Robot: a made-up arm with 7 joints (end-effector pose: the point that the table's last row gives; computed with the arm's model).
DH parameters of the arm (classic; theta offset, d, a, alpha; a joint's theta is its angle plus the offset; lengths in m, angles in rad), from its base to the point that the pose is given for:
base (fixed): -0.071 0 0 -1.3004
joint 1: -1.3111 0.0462 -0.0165 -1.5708
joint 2: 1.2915 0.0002 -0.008 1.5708
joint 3: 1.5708 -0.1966 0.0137 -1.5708
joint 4: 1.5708 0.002 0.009 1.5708
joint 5: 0 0.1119 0.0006 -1.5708
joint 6: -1.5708 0 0.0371 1.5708
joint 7: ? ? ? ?
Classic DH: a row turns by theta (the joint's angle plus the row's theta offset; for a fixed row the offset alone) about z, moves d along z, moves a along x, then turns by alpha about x.
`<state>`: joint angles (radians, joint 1 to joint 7).
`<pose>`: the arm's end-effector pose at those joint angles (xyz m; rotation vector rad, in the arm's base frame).
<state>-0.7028 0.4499 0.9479 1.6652 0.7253 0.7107 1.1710</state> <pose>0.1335 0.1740 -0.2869 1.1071 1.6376 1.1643</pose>
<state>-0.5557 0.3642 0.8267 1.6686 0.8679 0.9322 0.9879</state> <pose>0.0760 0.1610 -0.3050 1.3686 1.9405 0.7768</pose>
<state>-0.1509 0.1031 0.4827 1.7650 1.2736 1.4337 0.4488</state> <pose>-0.0699 0.1094 -0.3010 -1.7871 -2.4501 0.2677</pose>
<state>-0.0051 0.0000 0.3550 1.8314 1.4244 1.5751 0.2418</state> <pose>-0.1133 0.0837 -0.2852 -1.6721 -2.1939 0.5190</pose>
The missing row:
joint 7: 0 0.0002 0 0
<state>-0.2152 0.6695 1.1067 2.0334 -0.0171 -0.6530 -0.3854</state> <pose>-0.0169 0.2328 -0.2772 -0.3339 0.7919 0.8408</pose>
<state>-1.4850 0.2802 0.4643 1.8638 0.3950 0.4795 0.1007</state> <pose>0.3121 0.0594 -0.1478 0.2727 1.0799 0.0431</pose>
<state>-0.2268 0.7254 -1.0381 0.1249 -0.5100 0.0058 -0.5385</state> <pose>0.0809 0.0942 -0.2603 0.0681 0.8071 -1.3584</pose>
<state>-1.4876 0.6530 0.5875 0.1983 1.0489 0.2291 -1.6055</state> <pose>0.2458 0.1904 0.1092 0.9686 0.1540 -0.3111</pose>
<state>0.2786 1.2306 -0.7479 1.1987 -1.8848 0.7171 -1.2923</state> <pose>-0.0758 0.3405 -0.1454 -1.1615 1.0873 0.3561</pose>
